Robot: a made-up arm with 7 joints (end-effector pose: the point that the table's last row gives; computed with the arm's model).
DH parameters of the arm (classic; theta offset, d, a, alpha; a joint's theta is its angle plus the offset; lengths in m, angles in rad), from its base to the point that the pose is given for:
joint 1: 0 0.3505 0 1.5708
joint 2: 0 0.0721 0 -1.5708
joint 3: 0 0.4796 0.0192 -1.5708
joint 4: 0 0.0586 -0.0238 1.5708
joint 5: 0 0.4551 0 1.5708
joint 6: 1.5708 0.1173 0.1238 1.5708
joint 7: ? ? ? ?
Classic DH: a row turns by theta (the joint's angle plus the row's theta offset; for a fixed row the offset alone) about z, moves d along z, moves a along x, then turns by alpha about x.
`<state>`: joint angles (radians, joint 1 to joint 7).
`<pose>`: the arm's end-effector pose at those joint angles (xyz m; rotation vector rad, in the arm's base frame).
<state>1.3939 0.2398 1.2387 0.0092 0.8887 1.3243 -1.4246</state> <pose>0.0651 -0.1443 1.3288 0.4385 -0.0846 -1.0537</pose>
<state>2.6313 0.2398 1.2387 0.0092 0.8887 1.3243 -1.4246</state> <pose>0.1577 0.0142 1.3288 0.3879 0.1770 0.1643</pose>
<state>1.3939 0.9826 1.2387 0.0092 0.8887 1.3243 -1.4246</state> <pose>-0.0453 -0.7618 0.9827 1.1676 0.1935 -1.0346</pose>
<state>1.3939 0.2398 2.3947 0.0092 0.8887 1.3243 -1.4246</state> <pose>-0.0482 -0.1706 1.3176 0.4842 -0.0853 0.1132</pose>
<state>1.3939 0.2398 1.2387 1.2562 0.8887 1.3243 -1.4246</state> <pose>-0.3376 0.1632 1.0345 0.3917 -1.3957 -0.9092</pose>
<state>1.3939 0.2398 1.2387 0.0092 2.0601 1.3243 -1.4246</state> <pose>-0.1138 -0.1759 1.3122 0.4739 -0.0853 0.1287</pose>
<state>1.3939 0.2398 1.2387 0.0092 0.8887 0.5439 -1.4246</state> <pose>0.0003 -0.1835 1.3863 1.0718 -0.6049 -1.0203</pose>
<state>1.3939 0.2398 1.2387 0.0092 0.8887 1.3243 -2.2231</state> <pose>0.0651 -0.1443 1.3288 0.4831 0.1023 -1.8371</pose>
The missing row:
joint 7: 0 0.0169 0 0
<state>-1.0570 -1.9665 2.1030 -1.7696 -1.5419 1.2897 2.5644</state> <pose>-0.3812 -0.4315 0.1836 -2.0617 -1.2570 0.9962</pose>
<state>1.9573 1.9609 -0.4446 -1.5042 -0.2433 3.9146 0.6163</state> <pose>0.1299 -0.3331 -0.1559 -0.4614 -0.0715 -0.0917</pose>
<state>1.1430 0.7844 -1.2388 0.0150 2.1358 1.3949 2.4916</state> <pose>-0.0611 -0.6685 1.0898 0.1988 -0.7031 1.2861</pose>
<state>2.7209 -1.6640 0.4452 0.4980 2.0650 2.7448 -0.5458</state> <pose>-0.6879 0.1962 0.0545 -2.5679 -0.8253 -0.4164</pose>
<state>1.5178 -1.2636 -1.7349 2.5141 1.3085 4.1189 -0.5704</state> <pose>0.2418 0.1221 0.2959 -0.8960 0.1454 1.4487</pose>
